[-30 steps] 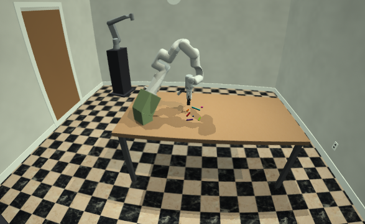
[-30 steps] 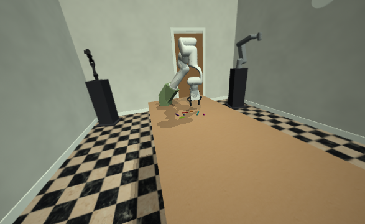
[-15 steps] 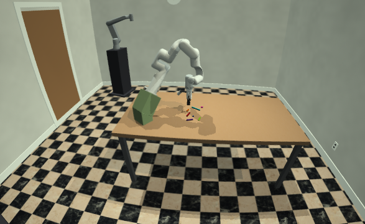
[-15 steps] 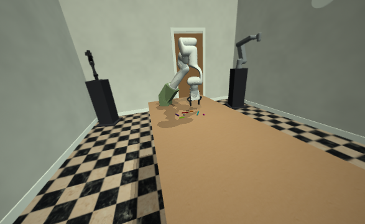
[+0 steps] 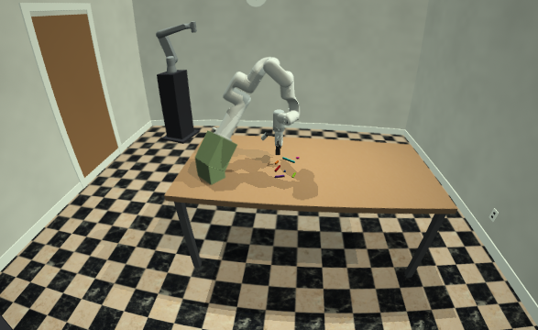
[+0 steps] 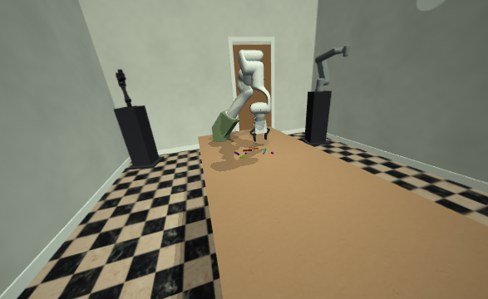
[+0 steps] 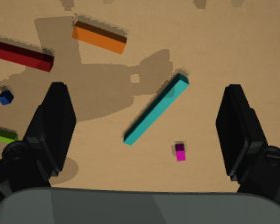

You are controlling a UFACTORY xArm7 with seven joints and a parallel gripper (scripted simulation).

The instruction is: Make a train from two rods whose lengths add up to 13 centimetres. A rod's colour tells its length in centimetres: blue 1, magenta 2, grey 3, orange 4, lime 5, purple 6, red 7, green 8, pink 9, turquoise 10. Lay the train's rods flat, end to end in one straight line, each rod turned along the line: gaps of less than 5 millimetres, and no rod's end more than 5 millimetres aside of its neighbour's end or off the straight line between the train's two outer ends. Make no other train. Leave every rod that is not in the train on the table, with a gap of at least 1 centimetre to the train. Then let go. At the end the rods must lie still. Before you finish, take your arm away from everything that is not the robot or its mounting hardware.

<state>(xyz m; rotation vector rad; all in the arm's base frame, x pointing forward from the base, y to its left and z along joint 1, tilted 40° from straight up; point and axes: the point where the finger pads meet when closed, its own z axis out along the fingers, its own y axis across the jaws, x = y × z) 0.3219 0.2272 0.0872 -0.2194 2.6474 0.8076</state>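
Right now my hand is 190 mm to the left of the purple rod, 80 mm short of it and 70 mm above it. The rest, counted from my hand: red rod 110 mm to the right, 70 mm below, 30 mm ahead; orange rod 70 mm below, 40 mm to the right; turquoise rod 70 mm below, 70 mm ahead, 20 mm to the left.
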